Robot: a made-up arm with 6 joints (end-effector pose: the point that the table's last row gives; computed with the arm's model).
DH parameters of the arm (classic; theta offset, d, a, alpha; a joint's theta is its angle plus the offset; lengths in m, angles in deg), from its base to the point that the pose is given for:
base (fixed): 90 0.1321 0 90
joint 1: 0 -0.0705 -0.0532 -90
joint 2: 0 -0.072 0.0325 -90
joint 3: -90 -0.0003 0.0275 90
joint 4: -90 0.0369 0.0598 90
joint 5: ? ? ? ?
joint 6: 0 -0.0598 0.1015 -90
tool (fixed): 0 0.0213 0 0
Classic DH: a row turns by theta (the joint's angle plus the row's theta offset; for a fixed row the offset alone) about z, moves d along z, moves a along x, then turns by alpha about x.
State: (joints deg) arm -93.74 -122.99 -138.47 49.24 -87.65 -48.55
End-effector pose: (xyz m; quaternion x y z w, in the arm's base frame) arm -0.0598 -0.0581 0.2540 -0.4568 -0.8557 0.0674 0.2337
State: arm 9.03 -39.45 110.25 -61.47 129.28 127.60
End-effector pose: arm -0.0041 -0.1962 0.0394 0.8183 -0.1706 -0.4138 0.3607
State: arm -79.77 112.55 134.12 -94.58 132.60 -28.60
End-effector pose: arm -0.1301 0.0162 0.2535 0.0093 -0.9066 -0.1114 0.4068
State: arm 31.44 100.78 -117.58 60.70 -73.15 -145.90
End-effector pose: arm -0.2088 0.0676 -0.0351 -0.1136 0.1614 0.9484 0.2481
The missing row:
joint 5: 0 0.0004 -0.0534 -90
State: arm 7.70 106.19 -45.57 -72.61 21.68 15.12
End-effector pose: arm -0.1758 0.0156 0.0142 -0.2306 0.4149 0.7395 0.4773
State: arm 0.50 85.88 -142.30 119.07 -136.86 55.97
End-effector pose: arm -0.1771 -0.1421 -0.0016 0.4894 -0.7339 0.2470 0.4011
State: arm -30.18 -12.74 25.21 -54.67 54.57 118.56
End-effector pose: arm 0.0443 0.0151 0.0361 -0.8030 -0.3792 0.1076 0.4470
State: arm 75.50 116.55 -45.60 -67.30 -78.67 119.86
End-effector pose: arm 0.0134 0.1317 0.1586 -0.7712 -0.2973 -0.5417 0.1530
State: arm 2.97 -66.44 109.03 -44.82 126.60 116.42
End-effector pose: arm -0.0089 -0.2223 0.0410 0.8337 -0.2060 -0.3911 0.3310
